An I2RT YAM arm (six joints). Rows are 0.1 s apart.
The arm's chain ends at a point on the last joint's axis. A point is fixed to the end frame.
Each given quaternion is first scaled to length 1.
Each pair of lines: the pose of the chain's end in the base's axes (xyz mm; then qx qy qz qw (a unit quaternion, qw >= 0)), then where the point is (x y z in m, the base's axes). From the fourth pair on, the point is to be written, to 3 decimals.
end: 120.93 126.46 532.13 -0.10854 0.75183 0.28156 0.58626
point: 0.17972 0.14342 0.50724
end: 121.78 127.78 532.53 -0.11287 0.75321 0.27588 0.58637
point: 0.18063 0.14435 0.50753
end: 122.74 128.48 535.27 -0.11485 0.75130 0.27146 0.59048
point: 0.18192 0.14464 0.51078
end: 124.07 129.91 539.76 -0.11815 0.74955 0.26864 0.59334
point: 0.183 0.146 0.516
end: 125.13 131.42 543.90 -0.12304 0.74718 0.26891 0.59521
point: 0.185 0.148 0.520
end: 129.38 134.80 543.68 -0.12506 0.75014 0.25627 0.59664
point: 0.189 0.150 0.520
